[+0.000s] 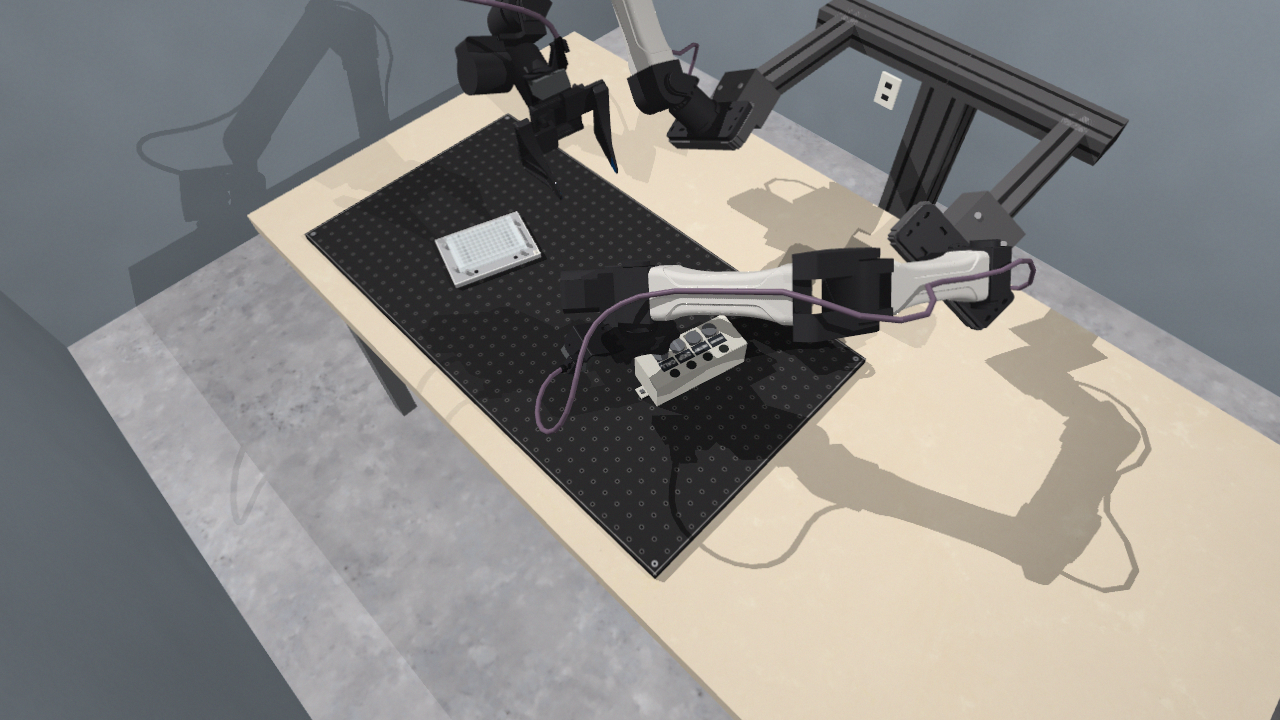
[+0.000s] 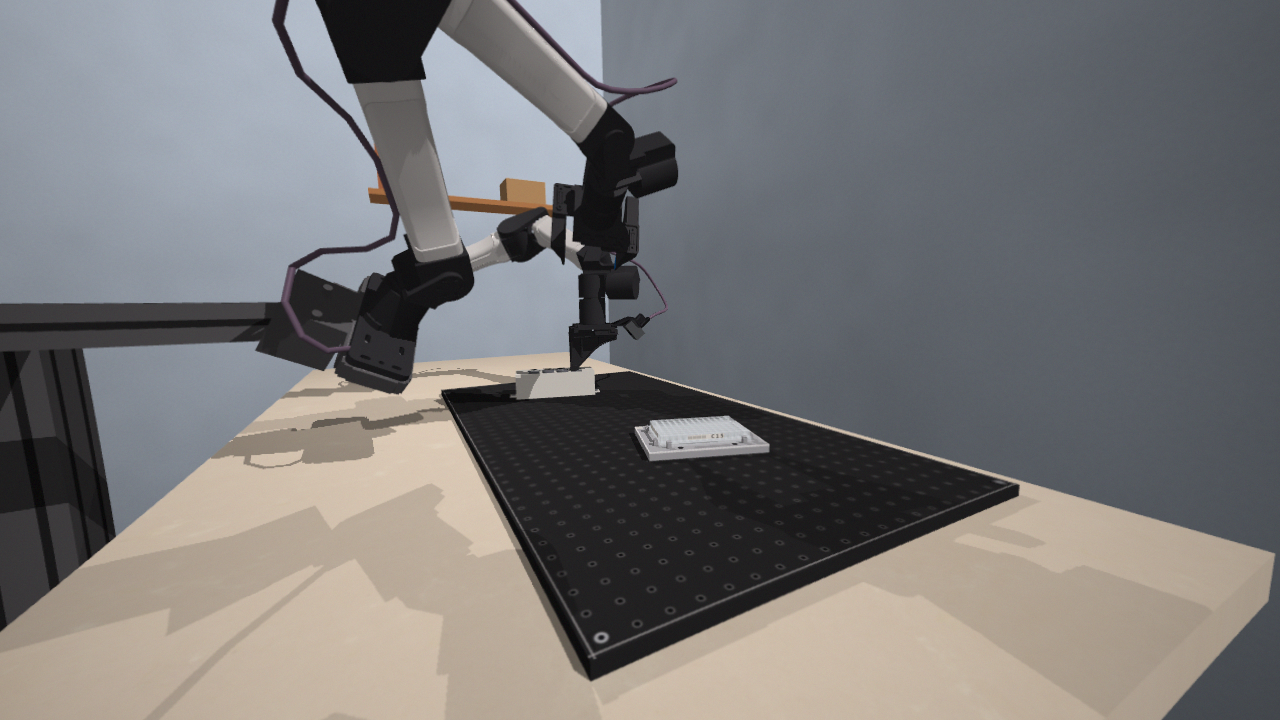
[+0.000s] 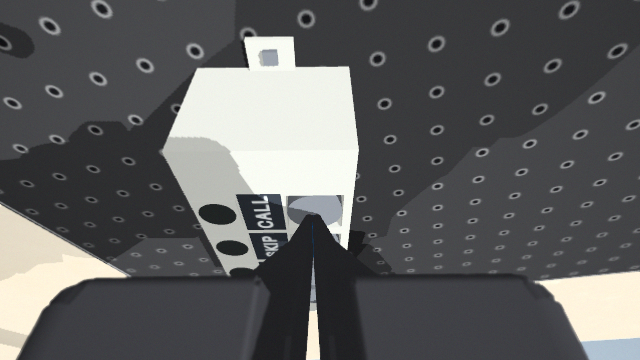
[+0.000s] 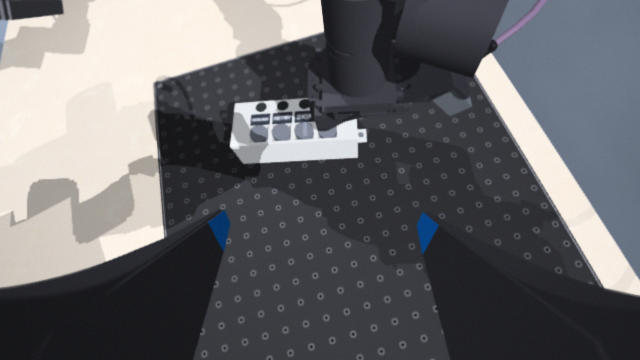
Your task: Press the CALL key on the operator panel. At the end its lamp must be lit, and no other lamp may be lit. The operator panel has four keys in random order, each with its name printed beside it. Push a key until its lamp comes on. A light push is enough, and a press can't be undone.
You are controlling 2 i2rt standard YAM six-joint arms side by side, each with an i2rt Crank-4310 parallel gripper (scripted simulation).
Labels:
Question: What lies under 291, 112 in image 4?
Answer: An operator panel.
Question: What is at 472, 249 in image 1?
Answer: A tray.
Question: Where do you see a tray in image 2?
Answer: At 720, 429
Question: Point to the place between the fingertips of my right gripper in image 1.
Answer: At 589, 185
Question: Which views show my left gripper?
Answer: Image 1, image 2, image 3 and image 4: all of them.

